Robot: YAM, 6 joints.
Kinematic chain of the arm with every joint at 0, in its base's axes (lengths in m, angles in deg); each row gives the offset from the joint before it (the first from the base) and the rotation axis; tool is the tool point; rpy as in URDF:
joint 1: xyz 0 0 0.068 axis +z
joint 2: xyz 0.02 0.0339 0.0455 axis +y
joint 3: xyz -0.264 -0.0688 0 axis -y
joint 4: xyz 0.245 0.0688 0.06 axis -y
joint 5: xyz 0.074 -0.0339 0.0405 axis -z
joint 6: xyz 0.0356 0 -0.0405 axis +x
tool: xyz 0 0 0 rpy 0 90 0
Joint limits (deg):
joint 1: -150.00..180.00
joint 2: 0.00..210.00
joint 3: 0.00..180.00
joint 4: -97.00..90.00
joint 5: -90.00..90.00
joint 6: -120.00..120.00
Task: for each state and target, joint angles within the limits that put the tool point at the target. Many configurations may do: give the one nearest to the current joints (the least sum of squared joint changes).
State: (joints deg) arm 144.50 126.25 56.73 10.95 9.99 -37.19
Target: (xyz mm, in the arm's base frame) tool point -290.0 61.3 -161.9
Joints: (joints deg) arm 168.84 161.17 61.92 12.73 6.48 -37.19
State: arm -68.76 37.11 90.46 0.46 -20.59 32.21
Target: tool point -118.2 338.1 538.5
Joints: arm -68.84 19.83 118.47 9.51 -19.34 32.21
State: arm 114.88 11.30 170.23 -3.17 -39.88 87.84
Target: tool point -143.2 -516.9 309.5
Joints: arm 77.37 6.82 153.43 -21.58 -48.56 87.84
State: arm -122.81 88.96 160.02 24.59 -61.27 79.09
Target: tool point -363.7 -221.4 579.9
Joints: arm -150.00 121.81 148.51 19.71 -16.13 79.09
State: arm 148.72 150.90 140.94 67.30 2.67 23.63
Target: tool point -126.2 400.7 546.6
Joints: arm 107.99 133.16 150.75 70.29 6.04 23.63
